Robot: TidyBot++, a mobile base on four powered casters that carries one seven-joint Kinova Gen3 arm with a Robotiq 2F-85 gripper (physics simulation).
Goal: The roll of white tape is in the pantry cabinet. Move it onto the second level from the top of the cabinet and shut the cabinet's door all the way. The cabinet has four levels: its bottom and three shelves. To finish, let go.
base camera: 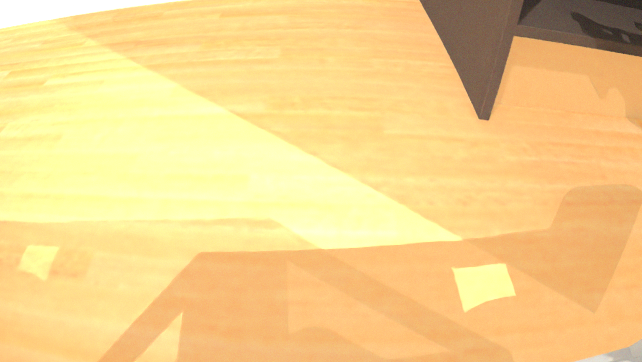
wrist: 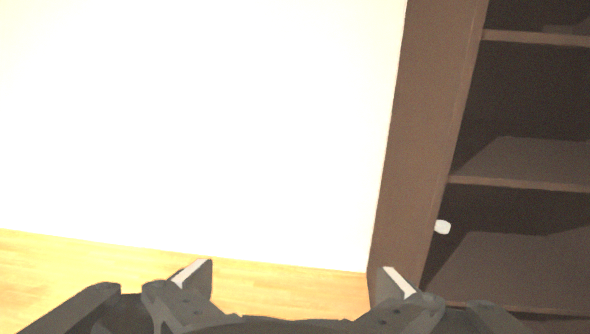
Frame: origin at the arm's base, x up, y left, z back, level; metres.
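Where they show: gripper, fingertip midpoint: (wrist: 293, 281).
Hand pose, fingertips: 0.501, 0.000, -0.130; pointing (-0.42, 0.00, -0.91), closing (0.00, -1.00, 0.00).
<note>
Each offset is from my fingertips to the centre of the thing, as dx, dy, dz. "*": to the spot under its first point. Level surfaces: height alone.
The dark brown pantry cabinet (base camera: 472, 45) (wrist: 430, 115) stands at the right in both views, its left side and open front showing. Its door is not seen. In the wrist view, a small white rounded thing @(-0.465, -0.492, -0.746) (wrist: 442, 226), likely the roll of white tape, shows just right of the cabinet's front left edge. It appears in the level between two shelf boards, in shadow, partly hidden by the side panel. The cabinet's top and bottom are outside that view. My gripper (wrist: 293, 281) is open and empty, left of the cabinet's opening, with its right finger in front of the side panel.
A white wall (wrist: 200, 125) stands behind, left of the cabinet. The wooden floor @(dx -0.898) (base camera: 250, 165) (wrist: 280, 285) carries shadows and bright patches of light. In the base view the cabinet's left panel reaches the floor at the upper right, with its lowest board @(* -0.736, -0.373, -0.413) (base camera: 565, 36) beside it.
</note>
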